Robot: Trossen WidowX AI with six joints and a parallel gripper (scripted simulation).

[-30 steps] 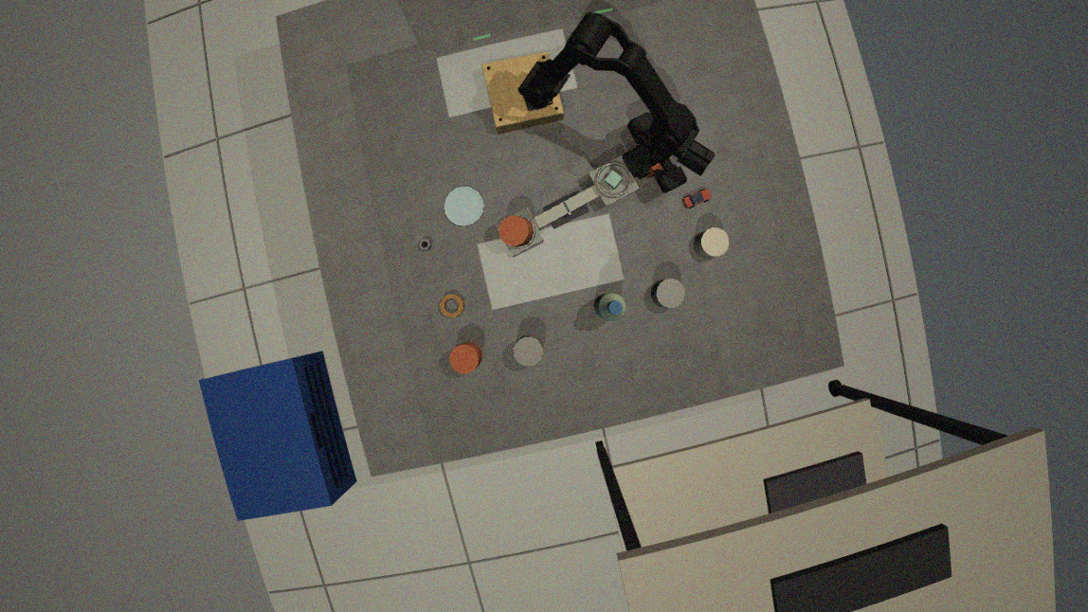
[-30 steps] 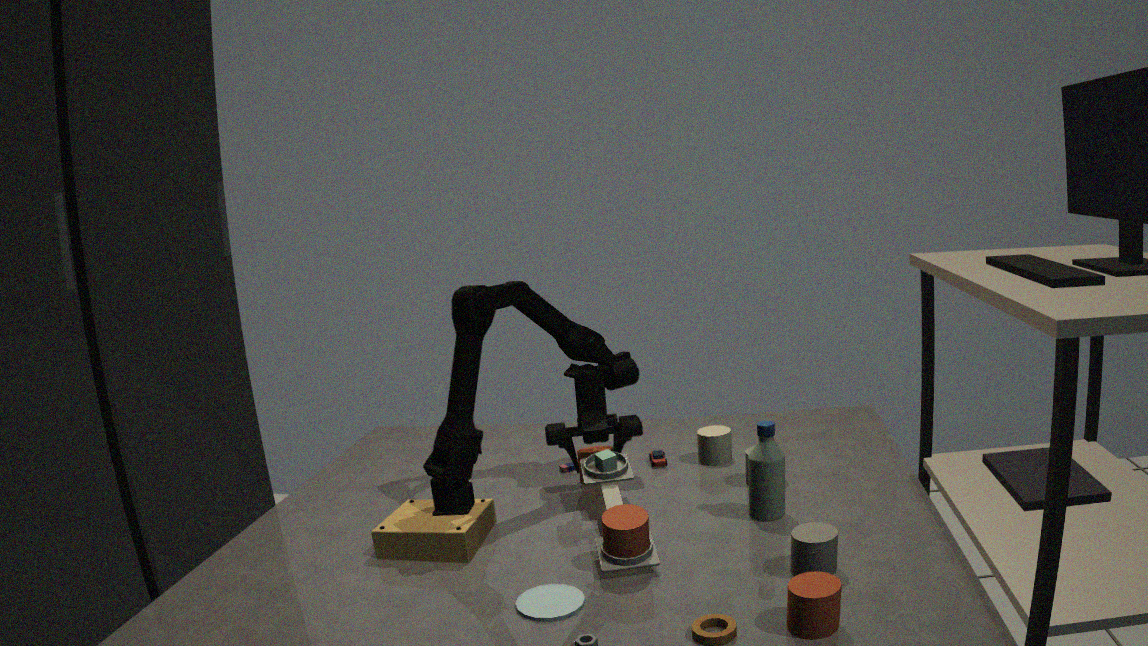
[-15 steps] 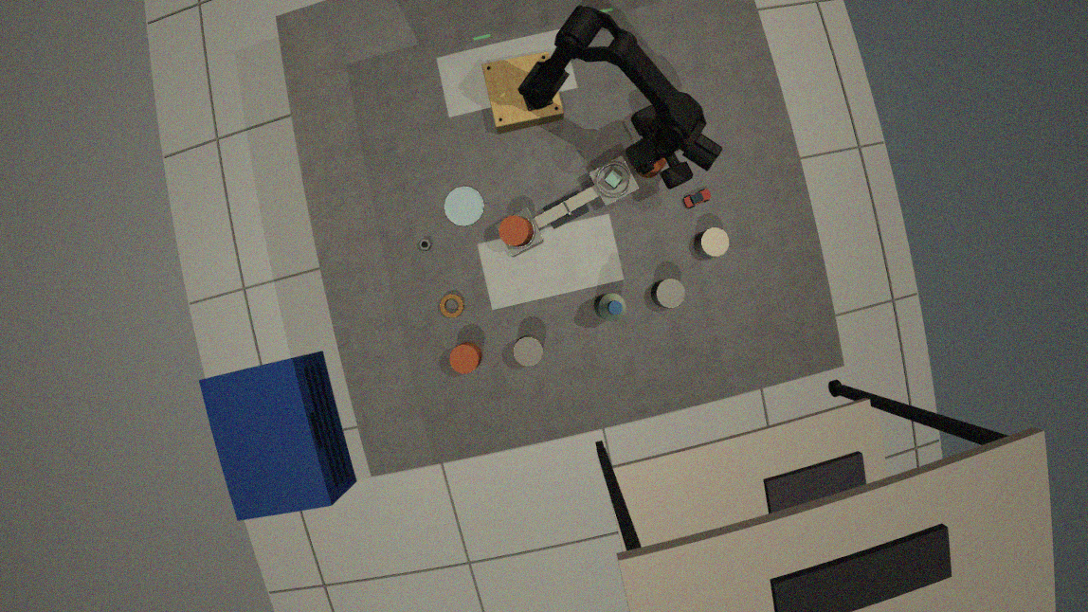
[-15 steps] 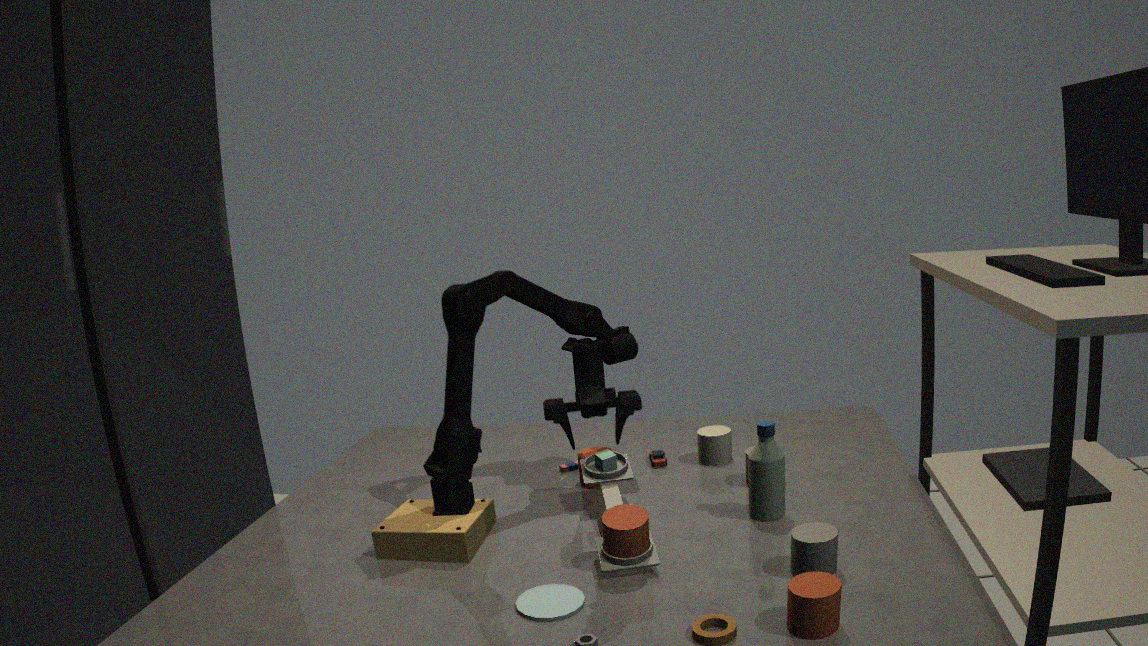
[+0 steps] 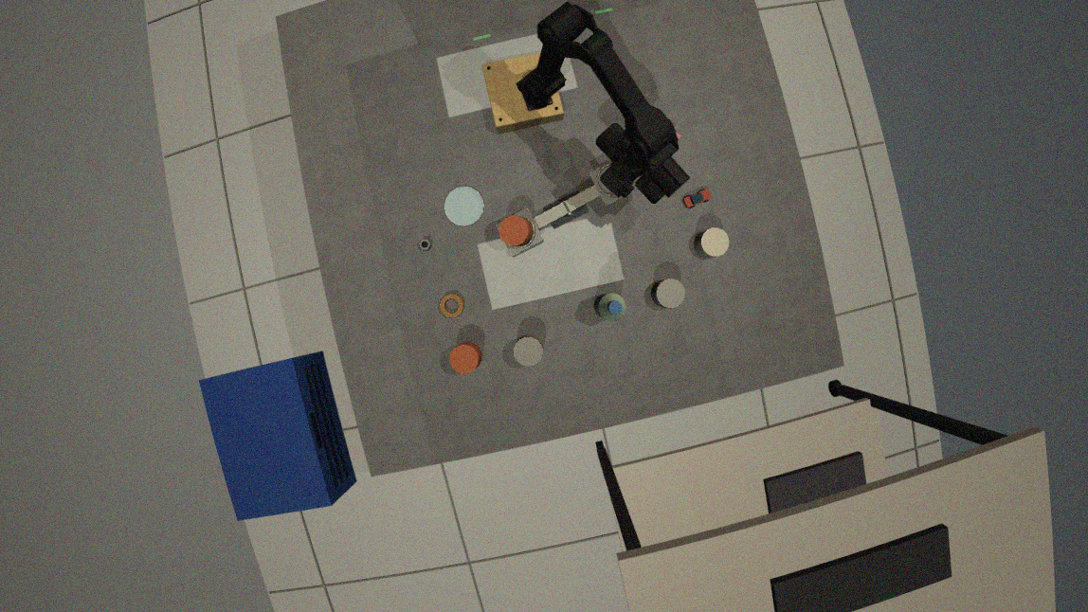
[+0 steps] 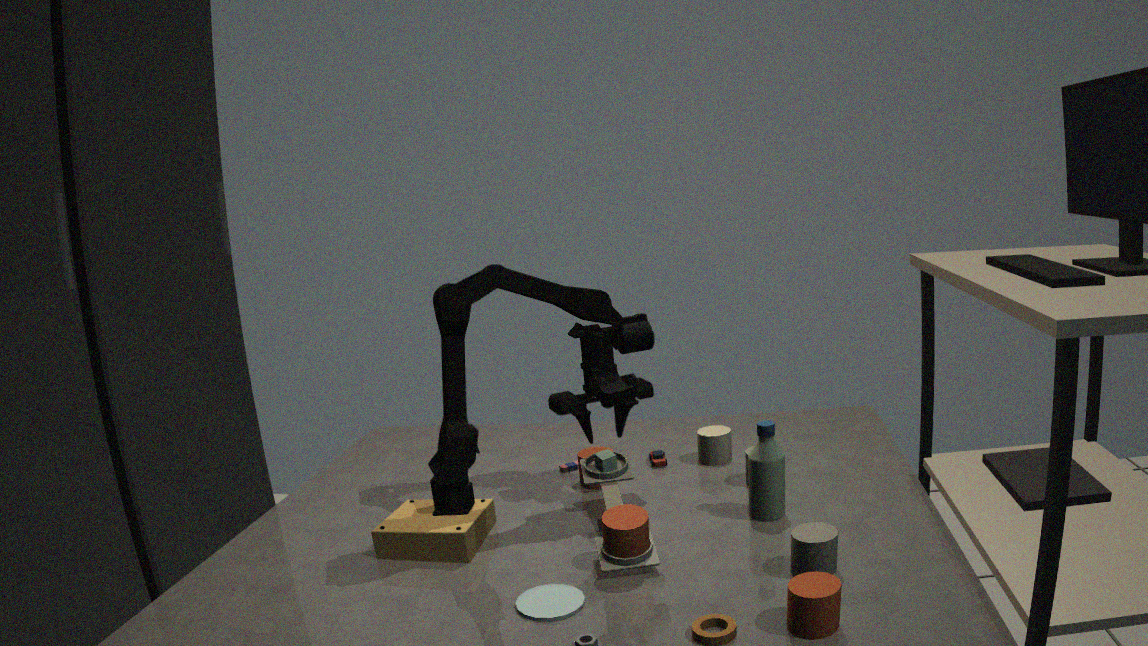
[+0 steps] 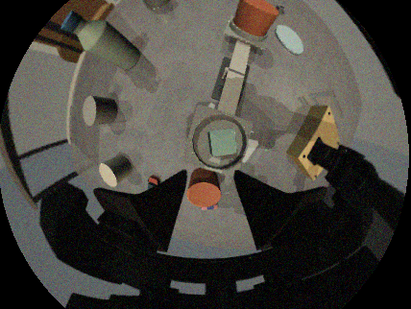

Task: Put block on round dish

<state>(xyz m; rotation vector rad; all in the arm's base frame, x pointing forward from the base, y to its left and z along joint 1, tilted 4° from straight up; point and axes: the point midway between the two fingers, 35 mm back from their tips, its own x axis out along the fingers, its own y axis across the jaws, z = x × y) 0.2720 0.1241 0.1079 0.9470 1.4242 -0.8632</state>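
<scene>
Now: gripper tip 30 mm to the left of the green block and 30 mm above it. Round my gripper tip: cream cylinder (230 mm ahead, 160 mm to the left, 80 mm below); toy car (100 mm ahead, 170 mm to the left, 100 mm below); eraser (90 mm behind, 170 mm to the left, 110 mm below).
</scene>
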